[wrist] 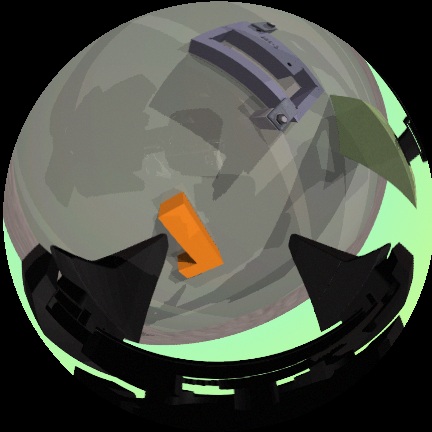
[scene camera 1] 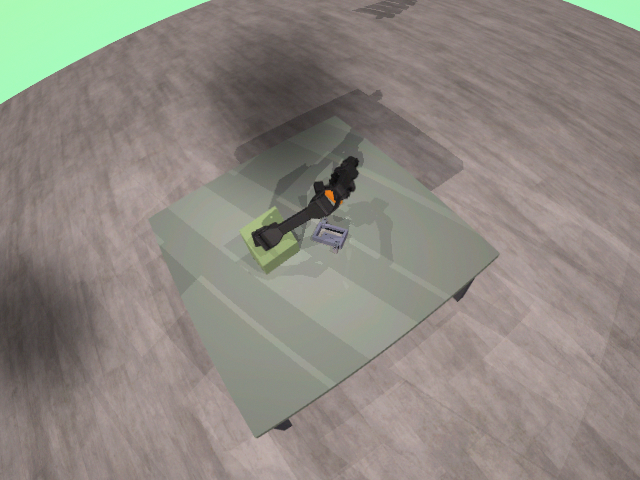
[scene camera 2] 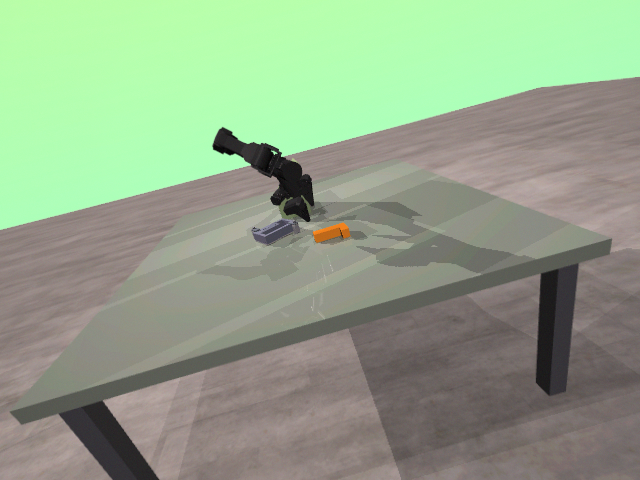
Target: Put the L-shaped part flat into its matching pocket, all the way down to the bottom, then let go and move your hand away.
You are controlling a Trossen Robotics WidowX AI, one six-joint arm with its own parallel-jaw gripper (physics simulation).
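Places are measured from the arm's base along level axes (x ahead, y left, z up), in centimetres.
Pixels of known places: gripper, fingertip midpoint: (wrist: 231,241) (scene camera 1: 330,195) (scene camera 2: 311,213); arm's base, link origin: (scene camera 1: 260,237).
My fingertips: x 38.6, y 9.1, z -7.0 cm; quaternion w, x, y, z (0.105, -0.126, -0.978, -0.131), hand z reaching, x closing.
For each thing: its middle in the pictures, then the offset to it from my fingertips. Level surfaces: height alone.
- orange L-shaped part, body centre: (wrist: 183,241) (scene camera 2: 331,234) (scene camera 1: 335,194) dy +5.0, dx +4.7, dz -7.1 cm
- grey-violet frame with the pocket, body centre: (wrist: 268,60) (scene camera 2: 275,229) (scene camera 1: 330,234) dy -15.3, dx -9.4, dz -6.2 cm
- greenish table, surface height: dz -8.5 cm
The orange L-shaped part (scene camera 1: 329,196) (scene camera 2: 328,234) (wrist: 200,245) lies on the table beside the pocket frame, partly hidden by the arm in scene camera 1. The grey-violet frame with the pocket (scene camera 1: 326,242) (scene camera 2: 267,237) (wrist: 280,52) lies on the table; its opening shows no part in it. My gripper (scene camera 2: 310,212) (wrist: 231,241) is open and empty, above the table. In the wrist view the L-shaped part shows between the fingers' lines of reach, nearer the left fingertip, with its short leg toward the hand. The fingers are hard to make out in scene camera 1.
A yellow-green block (scene camera 1: 281,258) (wrist: 372,140) stands under the arm's base, close to the pocket frame. Small tabs with bolts stick out from two corners of the frame. The greenish table (scene camera 1: 310,330) (scene camera 2: 206,310) has its edges well away from the parts.
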